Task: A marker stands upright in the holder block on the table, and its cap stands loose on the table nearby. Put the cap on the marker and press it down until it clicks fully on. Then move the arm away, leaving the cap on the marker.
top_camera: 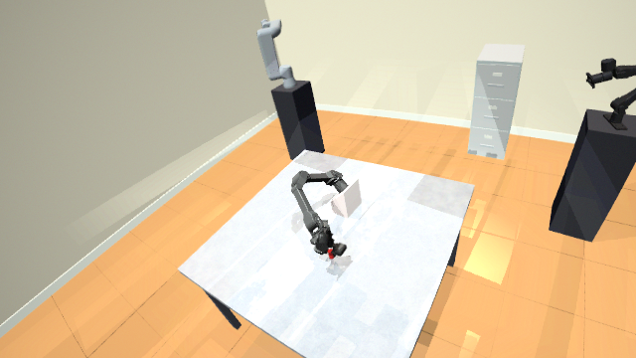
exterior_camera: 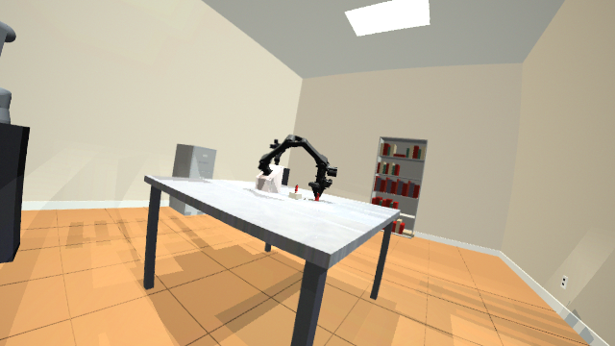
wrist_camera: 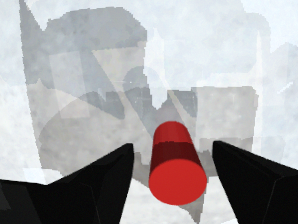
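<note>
Right now my gripper tip is right at the red marker cap. From my gripper tip the other things lie so: holder block 13 cm to the right, 9 cm behind.
</note>
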